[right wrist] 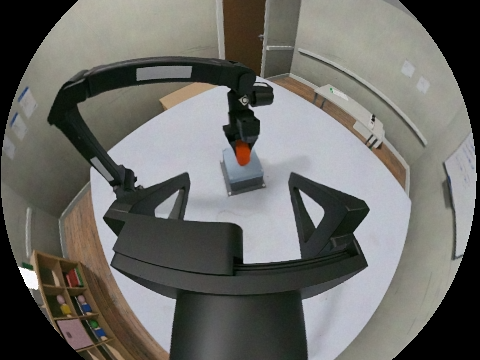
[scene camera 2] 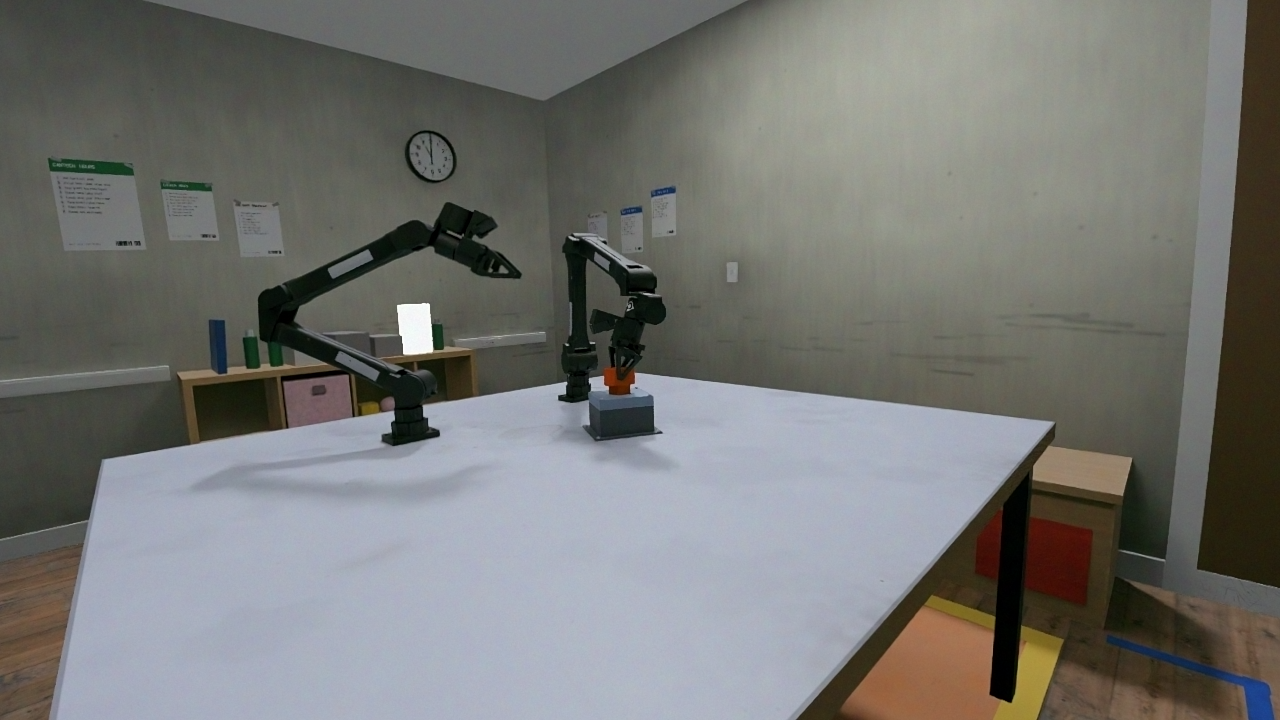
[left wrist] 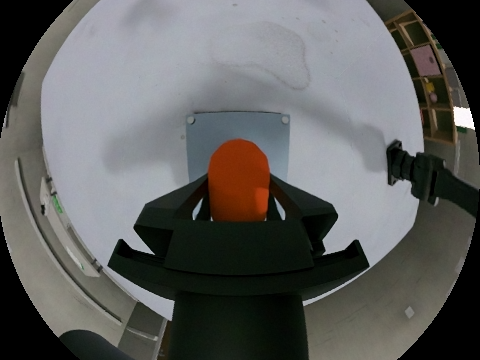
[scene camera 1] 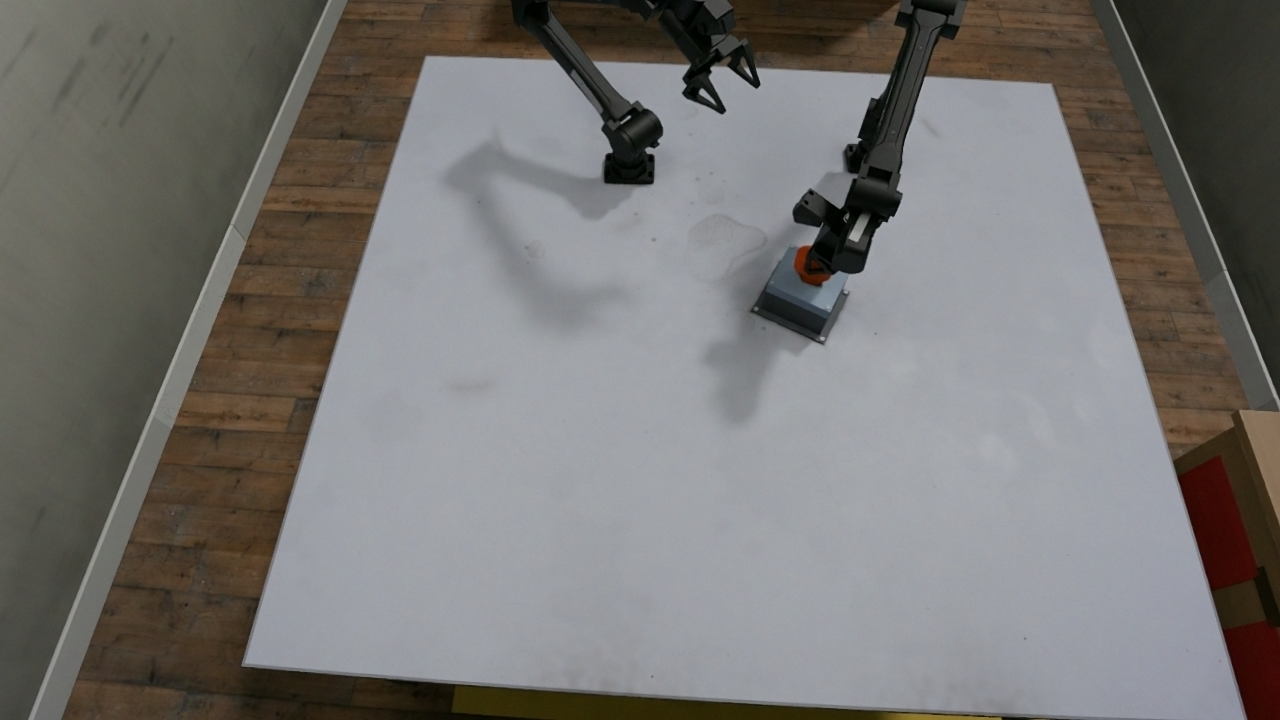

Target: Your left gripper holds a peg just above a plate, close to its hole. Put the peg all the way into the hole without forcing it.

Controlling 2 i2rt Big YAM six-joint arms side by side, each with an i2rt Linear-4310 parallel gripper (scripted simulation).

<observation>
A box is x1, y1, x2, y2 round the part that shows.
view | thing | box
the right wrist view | right gripper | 103, 172, 368, 359
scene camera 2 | left gripper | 608, 316, 645, 380
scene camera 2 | right gripper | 454, 240, 521, 278
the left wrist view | left gripper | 107, 173, 370, 359
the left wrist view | orange peg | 208, 139, 270, 220
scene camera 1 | left gripper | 804, 218, 841, 274
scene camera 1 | right gripper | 675, 27, 760, 114
</observation>
